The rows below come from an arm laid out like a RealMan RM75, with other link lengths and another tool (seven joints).
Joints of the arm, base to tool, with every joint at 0 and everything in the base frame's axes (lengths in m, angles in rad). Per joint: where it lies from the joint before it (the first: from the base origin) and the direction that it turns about. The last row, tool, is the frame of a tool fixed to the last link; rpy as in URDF.
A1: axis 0 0 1 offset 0.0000 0.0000 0.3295
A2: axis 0 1 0 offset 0.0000 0.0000 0.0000
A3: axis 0 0 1 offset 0.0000 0.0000 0.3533
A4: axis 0 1 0 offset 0.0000 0.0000 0.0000
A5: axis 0 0 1 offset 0.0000 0.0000 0.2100
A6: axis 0 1 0 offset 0.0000 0.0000 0.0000
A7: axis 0 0 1 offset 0.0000 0.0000 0.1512
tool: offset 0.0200 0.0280 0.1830 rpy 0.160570 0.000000 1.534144
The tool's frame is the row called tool.
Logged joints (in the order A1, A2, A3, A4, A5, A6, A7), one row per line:
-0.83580 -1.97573 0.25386 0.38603 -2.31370 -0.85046 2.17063
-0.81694 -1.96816 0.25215 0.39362 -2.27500 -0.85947 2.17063
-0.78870 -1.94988 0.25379 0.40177 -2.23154 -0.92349 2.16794
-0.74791 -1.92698 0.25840 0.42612 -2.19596 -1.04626 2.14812
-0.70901 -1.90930 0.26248 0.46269 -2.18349 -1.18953 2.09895
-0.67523 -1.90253 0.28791 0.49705 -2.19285 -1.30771 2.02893
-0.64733 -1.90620 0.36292 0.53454 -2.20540 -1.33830 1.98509
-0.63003 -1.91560 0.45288 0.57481 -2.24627 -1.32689 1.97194
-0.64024 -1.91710 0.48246 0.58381 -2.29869 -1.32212 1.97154
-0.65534 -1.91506 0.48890 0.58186 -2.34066 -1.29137 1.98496
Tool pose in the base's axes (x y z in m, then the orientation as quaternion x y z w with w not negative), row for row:
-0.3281 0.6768 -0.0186 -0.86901 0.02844 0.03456 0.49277
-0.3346 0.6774 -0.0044 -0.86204 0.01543 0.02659 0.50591
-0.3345 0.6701 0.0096 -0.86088 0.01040 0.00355 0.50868
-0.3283 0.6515 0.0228 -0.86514 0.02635 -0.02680 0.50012
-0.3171 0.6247 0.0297 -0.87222 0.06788 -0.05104 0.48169
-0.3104 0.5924 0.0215 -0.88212 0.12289 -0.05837 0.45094
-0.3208 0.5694 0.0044 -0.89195 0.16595 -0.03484 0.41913
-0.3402 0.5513 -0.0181 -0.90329 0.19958 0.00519 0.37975
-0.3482 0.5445 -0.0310 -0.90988 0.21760 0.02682 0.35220
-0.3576 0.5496 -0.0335 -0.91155 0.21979 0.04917 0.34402
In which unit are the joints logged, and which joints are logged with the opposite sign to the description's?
The joints are logged in radians. Opposite sign: A5, A6, A7.
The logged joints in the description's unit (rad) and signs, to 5 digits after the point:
-0.83580 -1.97573 0.25386 0.38603 2.31370 0.85046 -2.17063
-0.81694 -1.96816 0.25215 0.39362 2.27500 0.85947 -2.17063
-0.78870 -1.94988 0.25379 0.40177 2.23154 0.92349 -2.16794
-0.74791 -1.92698 0.25840 0.42612 2.19596 1.04626 -2.14812
-0.70901 -1.90930 0.26248 0.46269 2.18349 1.18953 -2.09895
-0.67523 -1.90253 0.28791 0.49705 2.19285 1.30771 -2.02893
-0.64733 -1.90620 0.36292 0.53454 2.20540 1.33830 -1.98509
-0.63003 -1.91560 0.45288 0.57481 2.24627 1.32689 -1.97194
-0.64024 -1.91710 0.48246 0.58381 2.29869 1.32212 -1.97154
-0.65534 -1.91506 0.48890 0.58186 2.34066 1.29137 -1.98496

